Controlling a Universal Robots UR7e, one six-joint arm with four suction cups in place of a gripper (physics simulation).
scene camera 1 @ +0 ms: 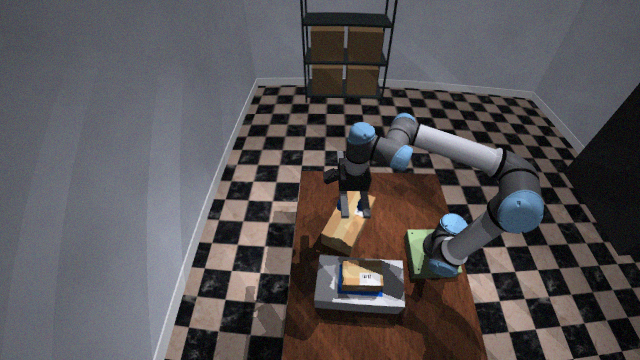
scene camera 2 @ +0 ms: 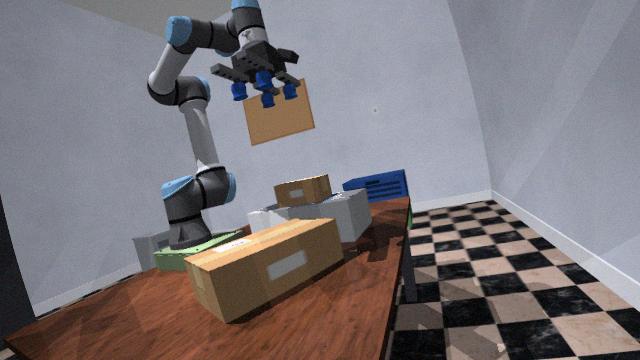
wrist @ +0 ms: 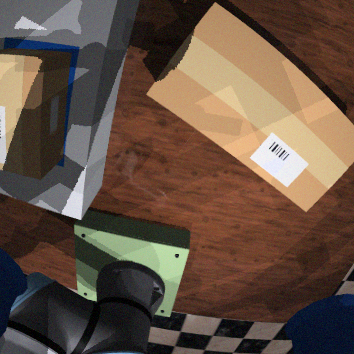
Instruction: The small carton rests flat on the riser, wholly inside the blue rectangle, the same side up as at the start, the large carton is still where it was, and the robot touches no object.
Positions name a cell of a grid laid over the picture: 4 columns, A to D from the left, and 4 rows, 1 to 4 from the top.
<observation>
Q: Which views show the large carton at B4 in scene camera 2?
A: Scene camera 1, scene camera 2 and the wrist view: all of them.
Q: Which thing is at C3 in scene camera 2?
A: A white riser.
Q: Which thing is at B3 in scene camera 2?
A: A small carton.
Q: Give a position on my suction head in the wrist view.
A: D4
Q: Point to a large carton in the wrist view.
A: At C1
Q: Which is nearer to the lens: the large carton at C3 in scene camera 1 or the small carton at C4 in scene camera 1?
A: The small carton.
</observation>
